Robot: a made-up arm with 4 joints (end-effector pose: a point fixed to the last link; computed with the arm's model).
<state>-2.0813 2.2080 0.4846 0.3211</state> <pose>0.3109 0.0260 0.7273 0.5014 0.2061 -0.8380 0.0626</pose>
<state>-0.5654 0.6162 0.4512 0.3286</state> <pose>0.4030 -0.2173 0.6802 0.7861 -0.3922 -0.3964 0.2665</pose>
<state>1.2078 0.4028 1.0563 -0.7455</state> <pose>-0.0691 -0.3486 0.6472 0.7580 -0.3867 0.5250 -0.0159</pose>
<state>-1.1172 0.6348 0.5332 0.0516</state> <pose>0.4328 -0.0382 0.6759 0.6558 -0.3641 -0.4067 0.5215</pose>
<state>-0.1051 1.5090 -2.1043 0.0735</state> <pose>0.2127 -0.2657 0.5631 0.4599 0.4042 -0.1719 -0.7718</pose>
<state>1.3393 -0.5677 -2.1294 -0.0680</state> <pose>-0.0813 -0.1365 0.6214 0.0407 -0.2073 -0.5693 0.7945</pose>
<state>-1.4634 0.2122 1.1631 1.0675</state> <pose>0.3173 0.1327 0.6520 0.3219 0.2205 -0.5092 0.7672</pose>
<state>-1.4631 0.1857 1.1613 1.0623</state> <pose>0.3168 0.1334 0.6482 0.3244 0.2202 -0.4977 0.7737</pose>
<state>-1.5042 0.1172 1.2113 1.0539</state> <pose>0.3002 0.1431 0.6384 0.2915 0.2413 -0.4566 0.8052</pose>
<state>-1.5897 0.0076 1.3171 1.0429</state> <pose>0.2653 0.1565 0.6234 0.2163 0.2833 -0.3816 0.8529</pose>
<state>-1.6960 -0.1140 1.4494 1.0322</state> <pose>0.2226 0.1626 0.6089 0.1170 0.3314 -0.2883 0.8907</pose>
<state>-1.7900 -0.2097 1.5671 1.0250</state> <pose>0.1874 0.1600 0.6000 0.0269 0.3694 -0.2063 0.9057</pose>
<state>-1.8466 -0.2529 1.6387 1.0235</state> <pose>0.1682 0.1561 0.5972 0.0274 -0.3903 0.1616 -0.9060</pose>
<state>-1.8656 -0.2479 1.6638 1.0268</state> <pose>0.1626 0.1552 0.5984 0.0459 -0.3974 0.1552 -0.9033</pose>
